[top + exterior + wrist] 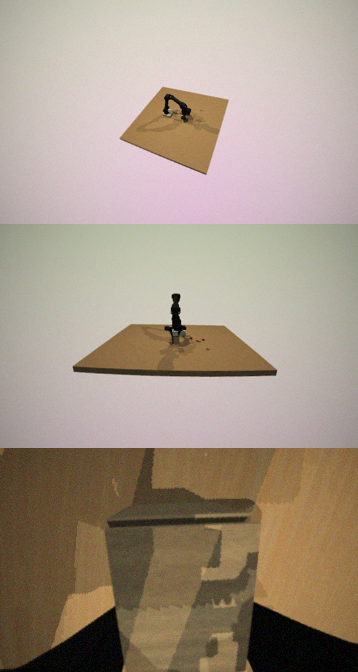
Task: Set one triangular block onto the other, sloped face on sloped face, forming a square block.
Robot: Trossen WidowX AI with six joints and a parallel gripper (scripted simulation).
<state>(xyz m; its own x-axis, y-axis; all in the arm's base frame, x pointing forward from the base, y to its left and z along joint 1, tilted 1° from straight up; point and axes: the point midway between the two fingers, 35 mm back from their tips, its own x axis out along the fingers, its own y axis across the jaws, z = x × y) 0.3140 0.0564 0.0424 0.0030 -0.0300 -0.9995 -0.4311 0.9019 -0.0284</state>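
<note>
Right now the wooden triangular block is 10 mm above my gripper tip. From my gripper tip the other things lie so: small red cube (140 mm behind, 130 mm to the left, 40 mm below); then orange piece (110 mm ahead, 300 mm to the left, 40 mm below).
</note>
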